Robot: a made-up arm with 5 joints.
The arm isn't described. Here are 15 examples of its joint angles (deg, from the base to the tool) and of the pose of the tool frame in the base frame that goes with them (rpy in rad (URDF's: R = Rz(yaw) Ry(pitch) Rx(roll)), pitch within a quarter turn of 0, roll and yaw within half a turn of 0; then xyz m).
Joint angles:
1: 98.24 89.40 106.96 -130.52 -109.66
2: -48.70 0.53 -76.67 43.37 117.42
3: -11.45 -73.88 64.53 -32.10 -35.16
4: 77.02 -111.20 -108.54 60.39 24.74
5: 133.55 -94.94 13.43 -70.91 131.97
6: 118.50 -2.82 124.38 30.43 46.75
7: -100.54 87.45 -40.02 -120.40 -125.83
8: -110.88 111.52 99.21 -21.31 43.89
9: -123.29 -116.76 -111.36 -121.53 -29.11
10: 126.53 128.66 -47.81 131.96 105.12
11: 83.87 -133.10 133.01 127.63 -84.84
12: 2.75 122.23 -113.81 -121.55 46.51
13: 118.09 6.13 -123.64 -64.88 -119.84
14: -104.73 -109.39 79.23 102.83 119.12
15: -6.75 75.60 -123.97 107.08 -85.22
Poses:
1: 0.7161 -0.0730 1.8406 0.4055 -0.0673 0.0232
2: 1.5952 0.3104 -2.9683 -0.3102 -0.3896 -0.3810
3: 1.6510 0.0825 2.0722 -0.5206 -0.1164 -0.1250
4: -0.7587 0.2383 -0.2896 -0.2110 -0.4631 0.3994
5: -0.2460 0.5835 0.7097 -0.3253 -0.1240 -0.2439
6: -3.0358 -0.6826 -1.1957 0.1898 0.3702 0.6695
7: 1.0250 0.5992 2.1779 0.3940 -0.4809 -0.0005
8: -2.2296 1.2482 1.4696 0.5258 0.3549 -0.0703
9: 1.1770 0.0881 -2.8163 -0.2209 0.0079 -0.5090
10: 1.0822 0.4322 0.9541 0.5074 0.0846 0.0700
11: 2.4486 0.7298 -0.7910 -0.1528 -0.0933 0.3539
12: 1.6204 0.0958 0.6823 0.5142 0.5186 0.0591
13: 2.9571 0.5491 -0.3982 0.0324 0.2888 0.7547
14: 0.4803 -0.2278 -2.4323 -0.4117 -0.0819 -0.0182
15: -0.6982 -1.0991 -1.2765 0.2871 0.1657 -0.2625
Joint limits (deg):
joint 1: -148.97..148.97
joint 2: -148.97..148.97
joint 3: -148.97..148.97
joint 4: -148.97..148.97
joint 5: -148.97..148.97
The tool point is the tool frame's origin. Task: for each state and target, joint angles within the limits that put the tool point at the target. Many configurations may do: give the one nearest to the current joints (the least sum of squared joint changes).
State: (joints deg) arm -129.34 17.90 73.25 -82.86 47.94
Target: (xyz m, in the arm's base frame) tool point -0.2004 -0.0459 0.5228
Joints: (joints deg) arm -130.96 -27.67 40.86 -112.13 65.41
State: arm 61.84 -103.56 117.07 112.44 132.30
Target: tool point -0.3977 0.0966 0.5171
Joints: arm 56.05 -110.00 148.97 86.39 120.68
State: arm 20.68 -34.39 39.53 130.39 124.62
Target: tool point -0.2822 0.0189 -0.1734
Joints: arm 16.39 -63.22 26.46 111.69 127.35
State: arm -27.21 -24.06 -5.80 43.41 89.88
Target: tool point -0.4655 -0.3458 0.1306
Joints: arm -65.54 -45.06 -8.92 40.34 85.88
